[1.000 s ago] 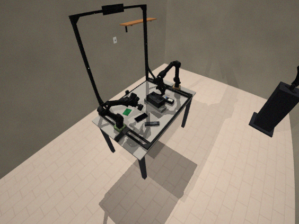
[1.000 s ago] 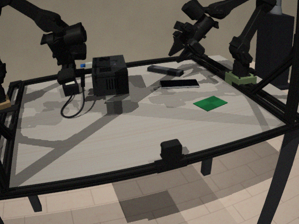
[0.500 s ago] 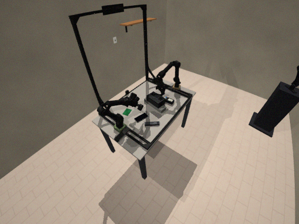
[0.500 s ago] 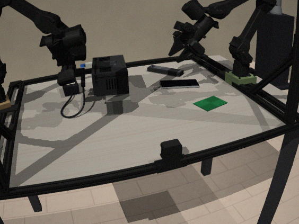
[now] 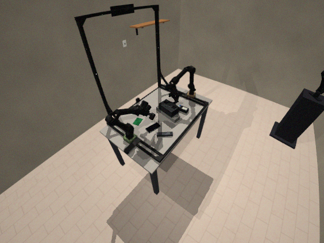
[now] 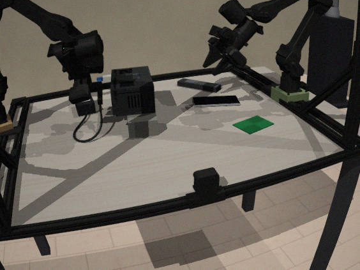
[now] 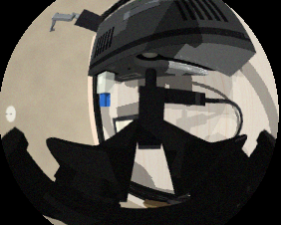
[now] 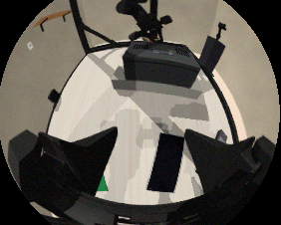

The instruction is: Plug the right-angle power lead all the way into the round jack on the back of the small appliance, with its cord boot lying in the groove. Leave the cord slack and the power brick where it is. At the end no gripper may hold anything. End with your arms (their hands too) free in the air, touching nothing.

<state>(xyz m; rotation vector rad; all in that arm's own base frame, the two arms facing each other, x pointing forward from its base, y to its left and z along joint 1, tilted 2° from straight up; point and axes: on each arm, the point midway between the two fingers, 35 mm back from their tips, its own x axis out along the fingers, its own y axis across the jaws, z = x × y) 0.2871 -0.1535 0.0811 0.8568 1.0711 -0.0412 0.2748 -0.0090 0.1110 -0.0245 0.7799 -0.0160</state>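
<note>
Now: the right-angle plug 30 mm to the right of my left hand and 30 mm below it. The rest, counted from my left hand: green card (150 mm behind, 460 mm to the right, 130 mm below); black remote (220 mm ahead, 370 mm to the right, 110 mm below); grey block (10 mm ahead, 150 mm to the right, 110 mm below).
</note>
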